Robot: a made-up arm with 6 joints. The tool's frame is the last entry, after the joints.
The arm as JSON. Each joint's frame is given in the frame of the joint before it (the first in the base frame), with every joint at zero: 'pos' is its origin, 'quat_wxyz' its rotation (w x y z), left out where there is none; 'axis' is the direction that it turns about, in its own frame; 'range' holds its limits. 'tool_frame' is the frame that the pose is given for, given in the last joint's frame.
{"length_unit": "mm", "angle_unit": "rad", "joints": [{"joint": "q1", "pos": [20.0, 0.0, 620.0], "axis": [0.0, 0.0, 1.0], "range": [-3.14, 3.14]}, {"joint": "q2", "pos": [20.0, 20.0, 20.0], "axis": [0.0, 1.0, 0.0], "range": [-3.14, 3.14]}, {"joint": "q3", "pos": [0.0, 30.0, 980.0], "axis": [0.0, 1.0, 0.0], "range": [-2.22, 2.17]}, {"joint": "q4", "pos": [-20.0, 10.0, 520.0], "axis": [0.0, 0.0, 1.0], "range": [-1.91, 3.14]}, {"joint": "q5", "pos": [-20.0, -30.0, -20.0], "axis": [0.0, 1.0, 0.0], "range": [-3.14, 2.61]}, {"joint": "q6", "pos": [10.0, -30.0, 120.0], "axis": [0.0, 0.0, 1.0], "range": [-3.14, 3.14]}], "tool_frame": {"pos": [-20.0, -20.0, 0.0], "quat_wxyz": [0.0, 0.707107, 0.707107, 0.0]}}
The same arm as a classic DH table. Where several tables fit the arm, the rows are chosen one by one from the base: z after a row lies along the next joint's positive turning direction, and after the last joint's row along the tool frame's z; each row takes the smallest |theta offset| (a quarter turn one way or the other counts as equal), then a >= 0, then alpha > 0; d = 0 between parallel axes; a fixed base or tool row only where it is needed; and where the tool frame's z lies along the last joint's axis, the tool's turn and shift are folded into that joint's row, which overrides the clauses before.
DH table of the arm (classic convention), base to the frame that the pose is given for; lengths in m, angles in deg. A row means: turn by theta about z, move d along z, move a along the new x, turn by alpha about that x. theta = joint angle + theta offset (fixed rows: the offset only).
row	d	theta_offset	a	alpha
base (fixed)	0	0	0.02	0
q1	0.64	0	0.02	-90
q2	0	-90	0.98	0
q3	0.06	-90	0.02	-90
q4	0.5	0	0.02	90
q5	-0.06	0	-0.01	-90
q6	0	45	0.0283	180
tool (fixed)	-0.12	135	0	0
Joint limits (deg, base to tool): -179.91..179.91 -179.91..179.91 -127.2..124.33 -109.43..179.91 -179.91..149.54 -179.91..179.91

